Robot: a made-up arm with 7 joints. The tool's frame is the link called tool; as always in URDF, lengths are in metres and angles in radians. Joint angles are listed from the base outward. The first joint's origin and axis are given. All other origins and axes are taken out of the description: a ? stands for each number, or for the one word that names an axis. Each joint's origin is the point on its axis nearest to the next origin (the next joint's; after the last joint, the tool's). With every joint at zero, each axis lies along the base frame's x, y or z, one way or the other. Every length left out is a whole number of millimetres.
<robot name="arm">
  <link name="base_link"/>
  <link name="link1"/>
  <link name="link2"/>
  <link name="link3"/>
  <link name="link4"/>
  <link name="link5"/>
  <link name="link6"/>
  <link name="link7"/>
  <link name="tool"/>
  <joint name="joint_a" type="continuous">
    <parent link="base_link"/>
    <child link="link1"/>
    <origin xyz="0 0 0.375"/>
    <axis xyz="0 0 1"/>
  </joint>
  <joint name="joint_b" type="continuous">
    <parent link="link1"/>
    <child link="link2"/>
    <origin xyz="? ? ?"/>
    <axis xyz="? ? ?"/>
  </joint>
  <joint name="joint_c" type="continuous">
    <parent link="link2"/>
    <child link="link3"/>
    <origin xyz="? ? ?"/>
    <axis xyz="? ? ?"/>
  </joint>
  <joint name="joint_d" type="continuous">
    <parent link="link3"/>
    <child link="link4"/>
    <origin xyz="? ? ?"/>
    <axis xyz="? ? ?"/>
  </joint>
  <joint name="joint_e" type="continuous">
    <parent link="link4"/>
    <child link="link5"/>
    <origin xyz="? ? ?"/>
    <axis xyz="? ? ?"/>
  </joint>
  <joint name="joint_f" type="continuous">
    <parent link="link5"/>
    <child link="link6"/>
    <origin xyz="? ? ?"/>
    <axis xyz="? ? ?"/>
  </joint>
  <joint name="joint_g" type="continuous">
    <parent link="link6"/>
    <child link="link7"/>
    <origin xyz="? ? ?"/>
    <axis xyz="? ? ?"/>
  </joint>
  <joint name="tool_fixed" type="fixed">
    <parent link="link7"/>
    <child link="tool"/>
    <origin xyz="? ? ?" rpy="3.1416 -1.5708 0"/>
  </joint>
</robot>
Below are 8 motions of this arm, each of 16 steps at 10 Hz.
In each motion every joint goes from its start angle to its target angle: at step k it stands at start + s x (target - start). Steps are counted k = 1, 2, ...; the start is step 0. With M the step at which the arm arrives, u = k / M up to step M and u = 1 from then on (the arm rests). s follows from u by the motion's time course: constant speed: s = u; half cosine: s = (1 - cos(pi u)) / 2; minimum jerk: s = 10 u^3 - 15 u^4 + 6 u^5.
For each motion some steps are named. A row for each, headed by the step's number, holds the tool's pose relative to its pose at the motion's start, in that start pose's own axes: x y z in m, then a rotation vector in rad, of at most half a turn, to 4 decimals.
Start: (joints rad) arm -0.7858 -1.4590 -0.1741 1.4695 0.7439 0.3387 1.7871
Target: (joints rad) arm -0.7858 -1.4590 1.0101 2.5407 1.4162 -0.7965 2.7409
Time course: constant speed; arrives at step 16
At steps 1, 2, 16:
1: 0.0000 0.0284 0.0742 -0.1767 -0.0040 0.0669
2: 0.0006 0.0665 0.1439 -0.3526 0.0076 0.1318
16: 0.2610 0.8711 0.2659 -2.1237 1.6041 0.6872

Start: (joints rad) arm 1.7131 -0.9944 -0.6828 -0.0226 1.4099 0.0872 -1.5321
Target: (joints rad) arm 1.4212 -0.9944 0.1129 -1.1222 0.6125 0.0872 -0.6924
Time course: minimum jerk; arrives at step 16
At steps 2, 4, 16:
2: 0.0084 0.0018 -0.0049 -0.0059 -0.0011 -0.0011
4: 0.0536 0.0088 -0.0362 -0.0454 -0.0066 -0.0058
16: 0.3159 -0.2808 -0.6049 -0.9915 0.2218 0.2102

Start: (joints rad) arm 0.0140 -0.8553 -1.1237 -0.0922 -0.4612 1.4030 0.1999
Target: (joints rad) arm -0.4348 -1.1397 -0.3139 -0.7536 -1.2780 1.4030 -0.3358
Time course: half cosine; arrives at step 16
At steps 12, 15, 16:
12: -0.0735 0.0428 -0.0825 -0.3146 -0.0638 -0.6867
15: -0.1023 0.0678 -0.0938 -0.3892 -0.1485 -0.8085
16: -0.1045 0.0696 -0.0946 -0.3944 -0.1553 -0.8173

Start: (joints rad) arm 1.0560 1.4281 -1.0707 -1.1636 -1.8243 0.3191 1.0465
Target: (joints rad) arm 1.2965 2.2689 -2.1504 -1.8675 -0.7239 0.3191 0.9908
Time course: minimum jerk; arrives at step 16
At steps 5, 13, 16:
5: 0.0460 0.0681 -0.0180 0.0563 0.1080 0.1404
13: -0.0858 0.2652 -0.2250 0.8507 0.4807 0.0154
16: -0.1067 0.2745 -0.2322 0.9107 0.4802 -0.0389

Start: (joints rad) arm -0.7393 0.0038 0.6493 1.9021 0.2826 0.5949 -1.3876
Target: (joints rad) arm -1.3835 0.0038 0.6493 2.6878 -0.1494 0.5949 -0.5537
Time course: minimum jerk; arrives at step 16
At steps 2, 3, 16:
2: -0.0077 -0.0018 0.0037 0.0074 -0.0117 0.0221
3: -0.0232 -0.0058 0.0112 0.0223 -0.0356 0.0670
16: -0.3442 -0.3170 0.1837 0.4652 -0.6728 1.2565

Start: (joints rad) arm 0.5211 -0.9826 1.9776 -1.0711 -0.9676 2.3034 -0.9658
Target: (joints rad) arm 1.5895 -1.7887 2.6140 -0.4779 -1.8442 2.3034 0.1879
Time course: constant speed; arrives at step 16
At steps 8, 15, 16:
8: -0.1946 -0.2481 -0.3500 0.9735 -0.3932 0.2018
15: -0.2959 -0.1749 -0.7679 1.6104 -1.0289 0.3558
16: -0.3041 -0.1421 -0.8195 1.6767 -1.1372 0.3628

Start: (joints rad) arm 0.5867 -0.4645 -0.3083 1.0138 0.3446 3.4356 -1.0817
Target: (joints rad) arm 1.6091 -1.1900 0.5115 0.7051 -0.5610 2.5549 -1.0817
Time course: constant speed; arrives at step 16
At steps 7, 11, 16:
7: 0.2842 -0.1572 -0.0938 0.6159 -0.1792 0.7571
11: 0.4991 -0.1622 -0.1234 0.9050 -0.1456 1.1703
16: 0.7624 -0.0628 -0.1266 1.1969 0.0262 1.6319

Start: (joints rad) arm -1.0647 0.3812 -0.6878 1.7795 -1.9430 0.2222 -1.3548
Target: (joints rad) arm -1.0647 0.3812 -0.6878 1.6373 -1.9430 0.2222 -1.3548
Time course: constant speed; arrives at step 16
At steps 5, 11, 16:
5: -0.0260 -0.0039 0.0077 0.0138 -0.0124 0.0404
11: -0.0572 -0.0100 0.0165 0.0304 -0.0272 0.0888
16: -0.0829 -0.0164 0.0234 0.0443 -0.0396 0.1292

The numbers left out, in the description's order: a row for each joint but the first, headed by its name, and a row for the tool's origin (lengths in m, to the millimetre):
joint_b: xyz 0 -0.047 0, axis 0 -1 0
joint_c: xyz 0 0 0.38, axis 0 0 1
joint_d: xyz 0.025 0.07 0, axis 0 1 0
joint_e: xyz -0.025 0 0.422, axis 0 0 1
joint_f: xyz 0 -0.144 0, axis 0 -1 0
joint_g: xyz 0.024 0 0.175, axis 1 0 0
tool: xyz 0 0 0

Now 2 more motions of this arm.
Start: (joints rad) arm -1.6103 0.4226 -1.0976 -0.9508 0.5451 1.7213 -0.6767
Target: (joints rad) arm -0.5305 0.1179 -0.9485 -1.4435 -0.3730 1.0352 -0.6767
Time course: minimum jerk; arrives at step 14
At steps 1, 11, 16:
1: -0.0001 0.0009 -0.0006 -0.0013 -0.0022 -0.0010
11: -0.0288 0.2299 -0.2728 -0.5162 -0.9724 -0.1288
16: -0.0304 0.2408 -0.3017 -0.5597 -1.0730 -0.1136

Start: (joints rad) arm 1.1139 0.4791 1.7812 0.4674 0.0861 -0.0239 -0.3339
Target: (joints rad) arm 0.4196 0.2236 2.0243 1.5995 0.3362 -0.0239 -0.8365
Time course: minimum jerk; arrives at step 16
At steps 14, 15, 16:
14: -0.5888 0.1487 0.5564 0.8149 -0.7480 0.3363
15: -0.5992 0.1455 0.5583 0.8285 -0.7507 0.3444
16: -0.6009 0.1450 0.5586 0.8307 -0.7511 0.3458

